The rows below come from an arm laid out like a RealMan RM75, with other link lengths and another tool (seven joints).
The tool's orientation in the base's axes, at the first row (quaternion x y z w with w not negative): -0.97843, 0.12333, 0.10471, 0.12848
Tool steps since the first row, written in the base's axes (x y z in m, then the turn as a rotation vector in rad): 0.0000, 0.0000, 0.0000, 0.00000, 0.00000, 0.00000; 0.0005, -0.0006, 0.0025, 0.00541, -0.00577, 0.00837; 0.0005, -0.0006, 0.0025, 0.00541, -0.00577, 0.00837; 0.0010, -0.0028, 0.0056, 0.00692, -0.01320, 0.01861; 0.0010, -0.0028, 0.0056, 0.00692, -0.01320, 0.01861; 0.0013, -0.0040, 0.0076, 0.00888, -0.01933, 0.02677; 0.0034, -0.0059, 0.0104, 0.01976, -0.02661, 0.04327
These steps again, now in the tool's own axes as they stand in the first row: 0.0000, 0.0000, 0.0000, 0.00000, 0.00000, 0.00000; 0.0000, -0.0001, -0.0026, 0.00438, 0.00206, -0.01045; 0.0000, -0.0001, -0.0026, 0.00438, 0.00206, -0.01045; 0.0002, 0.0011, -0.0062, 0.00499, 0.00631, -0.02245; 0.0002, 0.0011, -0.0062, 0.00499, 0.00631, -0.02245; 0.0003, 0.0017, -0.0085, 0.00623, 0.00968, -0.03220; 0.0020, 0.0023, -0.0121, 0.01419, 0.00986, -0.05169
